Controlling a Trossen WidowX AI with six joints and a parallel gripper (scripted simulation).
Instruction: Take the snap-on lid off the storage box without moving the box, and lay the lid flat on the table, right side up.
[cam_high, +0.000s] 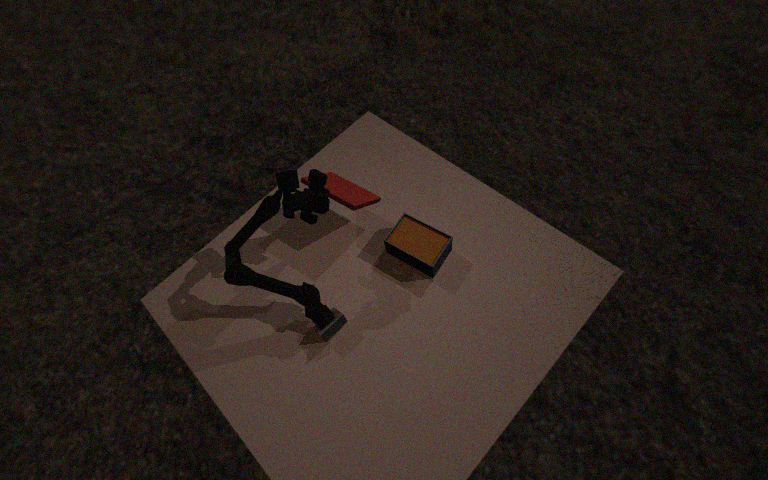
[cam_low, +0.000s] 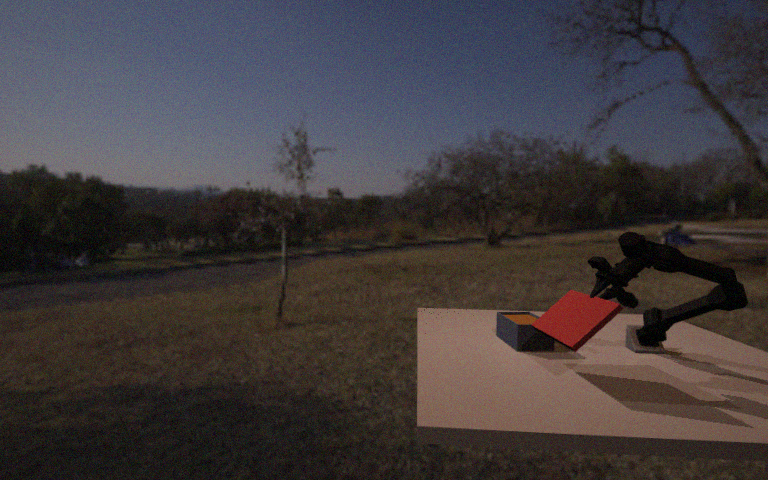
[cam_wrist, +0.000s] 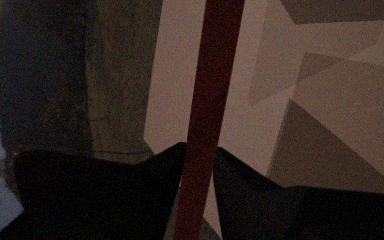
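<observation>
Right now my gripper tip is 6 cm short of the red lid, 5 cm above it and 1 cm to the right of it. From my gripper tip the other things lie so: grey-blue storage box (31 cm to the right, 18 cm below, 14 cm ahead).
</observation>
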